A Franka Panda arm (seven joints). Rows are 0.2 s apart.
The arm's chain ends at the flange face. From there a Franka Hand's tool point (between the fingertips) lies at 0.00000 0.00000 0.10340 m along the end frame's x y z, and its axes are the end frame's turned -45 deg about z.
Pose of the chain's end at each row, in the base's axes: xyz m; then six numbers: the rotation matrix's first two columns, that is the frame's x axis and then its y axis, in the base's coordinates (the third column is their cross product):
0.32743 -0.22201 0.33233 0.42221 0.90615 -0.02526 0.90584 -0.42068 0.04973
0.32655 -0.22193 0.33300 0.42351 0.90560 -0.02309 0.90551 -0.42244 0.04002
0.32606 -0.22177 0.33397 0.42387 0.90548 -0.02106 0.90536 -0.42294 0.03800
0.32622 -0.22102 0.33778 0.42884 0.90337 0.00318 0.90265 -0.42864 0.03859
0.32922 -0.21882 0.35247 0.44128 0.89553 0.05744 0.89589 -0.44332 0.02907
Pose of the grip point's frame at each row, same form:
0.33099 -0.22655 0.22909 -0.34198 0.93821 -0.05303 0.93907 0.34328 0.01730
0.32929 -0.22584 0.22971 -0.34083 0.93907 -0.04463 0.93976 0.34165 0.01197
0.32870 -0.22541 0.23067 -0.34046 0.93933 -0.04176 0.93991 0.34121 0.01198
0.32997 -0.22243 0.23446 -0.33503 0.94187 -0.02504 0.94151 0.33568 0.02954
0.33454 -0.21483 0.24928 -0.32146 0.94671 0.02006 0.94552 0.31976 0.06117

